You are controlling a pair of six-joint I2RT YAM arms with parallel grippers.
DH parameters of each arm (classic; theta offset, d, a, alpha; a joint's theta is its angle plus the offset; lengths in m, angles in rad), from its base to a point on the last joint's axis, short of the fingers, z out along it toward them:
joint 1: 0 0.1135 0.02 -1.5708
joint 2: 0 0 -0.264 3.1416
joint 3: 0.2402 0 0.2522 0
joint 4: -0.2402 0 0.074 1.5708
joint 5: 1.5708 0 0 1.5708
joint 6: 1.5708 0.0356 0 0
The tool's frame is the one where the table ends.
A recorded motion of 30 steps. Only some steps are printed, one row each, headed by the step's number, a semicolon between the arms.
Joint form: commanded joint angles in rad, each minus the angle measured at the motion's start. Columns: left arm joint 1, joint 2, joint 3, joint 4, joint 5, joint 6; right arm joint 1, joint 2, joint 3, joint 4, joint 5, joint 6.
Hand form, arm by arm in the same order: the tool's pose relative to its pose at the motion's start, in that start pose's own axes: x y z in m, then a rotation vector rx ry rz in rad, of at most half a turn. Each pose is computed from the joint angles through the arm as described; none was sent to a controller.
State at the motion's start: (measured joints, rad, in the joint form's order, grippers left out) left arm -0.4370 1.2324 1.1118 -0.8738 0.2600 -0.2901; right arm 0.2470 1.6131 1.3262 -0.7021 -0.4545 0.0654
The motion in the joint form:
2: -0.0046 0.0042 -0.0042 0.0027 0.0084 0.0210; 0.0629 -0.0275 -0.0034 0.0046 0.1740 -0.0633
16: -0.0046 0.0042 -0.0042 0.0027 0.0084 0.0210; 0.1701 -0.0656 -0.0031 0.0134 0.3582 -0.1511
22: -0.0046 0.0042 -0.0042 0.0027 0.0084 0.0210; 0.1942 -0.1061 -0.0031 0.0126 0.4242 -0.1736
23: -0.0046 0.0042 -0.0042 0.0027 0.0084 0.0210; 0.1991 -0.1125 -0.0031 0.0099 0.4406 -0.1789
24: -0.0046 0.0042 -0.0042 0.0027 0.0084 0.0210; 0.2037 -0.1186 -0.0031 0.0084 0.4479 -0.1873
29: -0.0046 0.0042 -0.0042 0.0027 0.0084 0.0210; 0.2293 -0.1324 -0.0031 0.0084 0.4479 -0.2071
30: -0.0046 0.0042 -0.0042 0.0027 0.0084 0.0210; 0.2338 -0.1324 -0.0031 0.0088 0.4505 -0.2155
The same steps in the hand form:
2: 0.0007 -0.0006 0.0023 0.0087 0.0093 0.0232; 0.0015 0.0172 -0.0001 0.1383 -0.0128 -0.1221
16: 0.0007 -0.0006 0.0023 0.0087 0.0093 0.0232; 0.0049 0.0493 -0.0009 0.2597 -0.0328 -0.3045
22: 0.0007 -0.0006 0.0023 0.0087 0.0093 0.0232; 0.0059 0.0595 -0.0125 0.3096 -0.0684 -0.3518
23: 0.0007 -0.0006 0.0023 0.0087 0.0093 0.0232; 0.0065 0.0612 -0.0143 0.3231 -0.0715 -0.3608
24: 0.0007 -0.0006 0.0023 0.0087 0.0093 0.0232; 0.0069 0.0630 -0.0160 0.3277 -0.0744 -0.3732
29: 0.0007 -0.0006 0.0023 0.0087 0.0093 0.0232; 0.0089 0.0722 -0.0181 0.3119 -0.0807 -0.4151
30: 0.0007 -0.0006 0.0023 0.0087 0.0093 0.0232; 0.0092 0.0734 -0.0176 0.3121 -0.0792 -0.4268

